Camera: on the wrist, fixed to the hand. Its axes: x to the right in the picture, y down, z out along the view.
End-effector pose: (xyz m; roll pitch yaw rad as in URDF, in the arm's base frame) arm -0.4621 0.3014 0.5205 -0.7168 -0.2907 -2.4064
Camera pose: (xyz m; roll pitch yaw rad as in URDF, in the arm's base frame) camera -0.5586 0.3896 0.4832 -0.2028 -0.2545 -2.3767
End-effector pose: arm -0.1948 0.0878 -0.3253 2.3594 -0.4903 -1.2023
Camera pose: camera -0.0761 0.1480 -0.2977 2.8963 -0.5280 -1.2328
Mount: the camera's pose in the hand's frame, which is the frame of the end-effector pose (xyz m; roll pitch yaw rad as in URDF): 0.0012 -0.0723 -0.1151 0.5222 0.0083 0.0454
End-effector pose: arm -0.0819 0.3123 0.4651 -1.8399 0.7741 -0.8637
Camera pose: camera -0.1055 0.1987 0.5360 -1.3388 0.8154 -0.8930
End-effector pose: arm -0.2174 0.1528 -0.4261 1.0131 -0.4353 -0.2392
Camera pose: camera -0.1522 0.1980 -0.5365 1.5199 -0.4692 -0.2044
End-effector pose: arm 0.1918 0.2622 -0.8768 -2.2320 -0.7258 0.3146
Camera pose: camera 0.1264 0.1921 -0.7805 -1.6808 -0.6946 0.2698
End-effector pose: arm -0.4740 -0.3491 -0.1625 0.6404 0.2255 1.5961
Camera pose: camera -0.4841 -0.3785 -0.2948 1.1714 0.2048 1.6383
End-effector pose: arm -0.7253 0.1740 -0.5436 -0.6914 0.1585 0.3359
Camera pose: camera -0.6880 0.0503 -0.5858 -0.1641 0.1938 0.3661
